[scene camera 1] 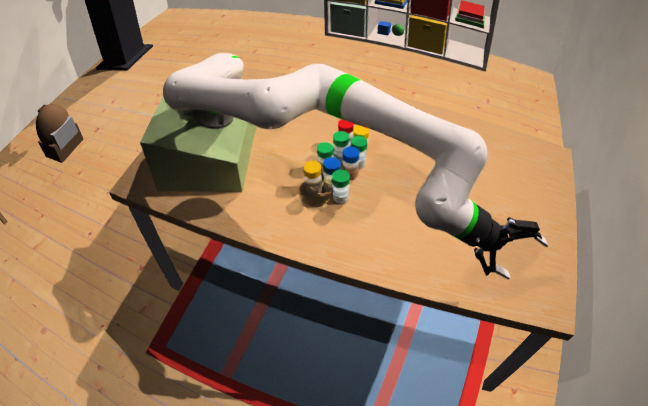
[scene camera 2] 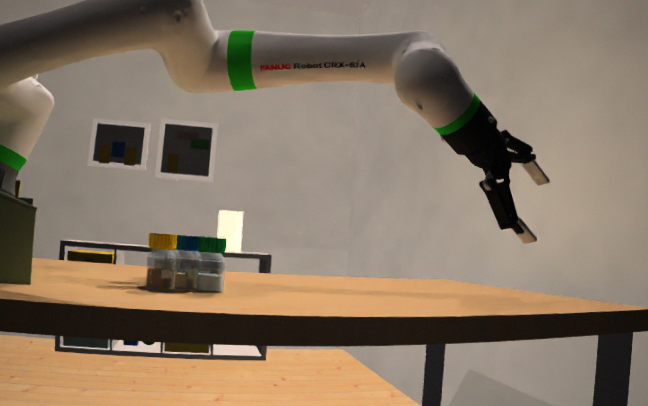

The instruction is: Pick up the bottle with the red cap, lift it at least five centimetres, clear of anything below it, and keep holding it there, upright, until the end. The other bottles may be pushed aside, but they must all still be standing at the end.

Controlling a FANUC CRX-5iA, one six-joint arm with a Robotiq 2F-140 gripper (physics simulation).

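Frame: origin at the arm's base, x right, y back, z down, level; millimetres.
Seen in the pictures: gripper, fingertip midpoint: [scene camera 1: 527, 259] [scene camera 2: 537, 210]; arm's base, link origin: [scene camera 1: 213, 115].
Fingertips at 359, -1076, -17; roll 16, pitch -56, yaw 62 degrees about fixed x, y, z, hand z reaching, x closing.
Observation:
Pixels of each thing's top centre, then the offset from my fingertips to it, as dx, dy, dz. Level surfaces: height alone.
- bottle with the red cap, top centre: [scene camera 1: 345, 123] -494, +632, +86
- blue-capped bottle, top centre: [scene camera 2: 190, 235] [scene camera 1: 331, 163] -287, +627, +86
- wooden table, surface height: dz +191
The bottle with the red cap [scene camera 1: 345, 126] stands at the far end of a tight group of bottles, with most of its body hidden by its neighbours and the arm close by. It cannot be made out in the scene camera 2 view. Beside it is a yellow-capped bottle [scene camera 1: 361, 132], and a green-capped bottle [scene camera 1: 341, 139] is in front of it. More bottles with green, blue and yellow caps stand nearer. My gripper [scene camera 1: 528, 259] [scene camera 2: 538, 207] is wide open and empty, high above the right end of the table, far from the bottles and tilted down and outward.
The near end of the group has a yellow-capped bottle [scene camera 1: 313, 175] [scene camera 2: 162, 260], a blue-capped bottle [scene camera 1: 331, 169] [scene camera 2: 188, 244] and a green-capped bottle [scene camera 1: 340, 186] [scene camera 2: 211, 265], all upright. The green base block [scene camera 1: 197, 160] [scene camera 2: 16, 240] stands left on the wooden table [scene camera 1: 400, 245] [scene camera 2: 350, 300]. The arm passes above the group's far side.

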